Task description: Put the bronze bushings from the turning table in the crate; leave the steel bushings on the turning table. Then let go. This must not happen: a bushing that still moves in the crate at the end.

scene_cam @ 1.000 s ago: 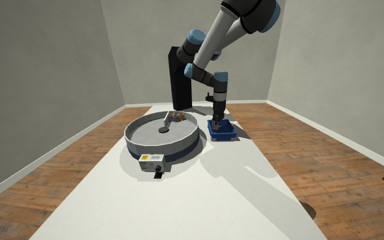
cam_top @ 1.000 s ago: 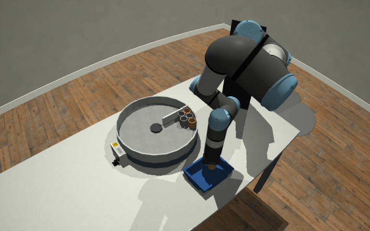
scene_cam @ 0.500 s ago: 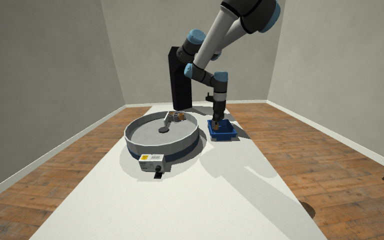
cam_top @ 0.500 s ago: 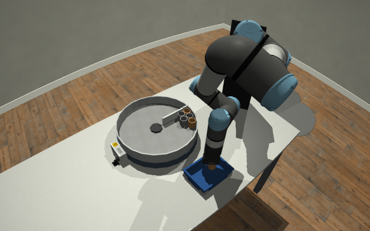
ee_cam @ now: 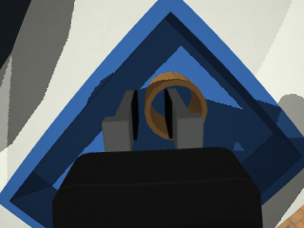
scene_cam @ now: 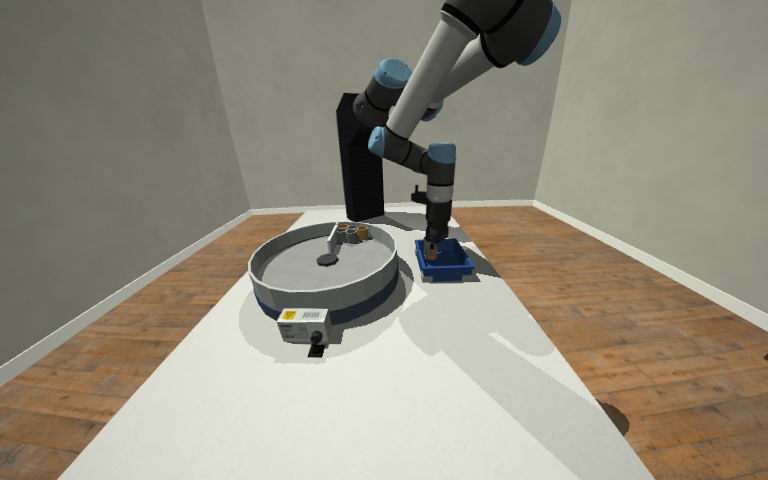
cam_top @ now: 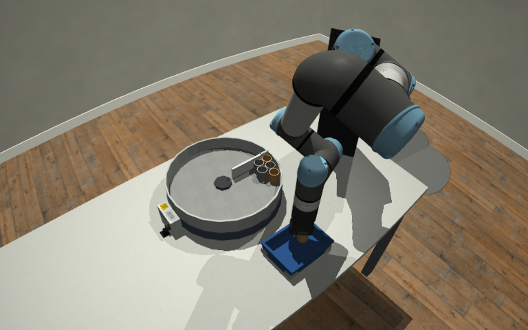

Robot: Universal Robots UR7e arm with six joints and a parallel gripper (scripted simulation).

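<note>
The blue crate lies 2 cm ahead of my hand, 4 cm to the left of it and 2 cm below it. Round my hand: round turning table (20 cm ahead, 26 cm to the right, 1 cm above).
</note>
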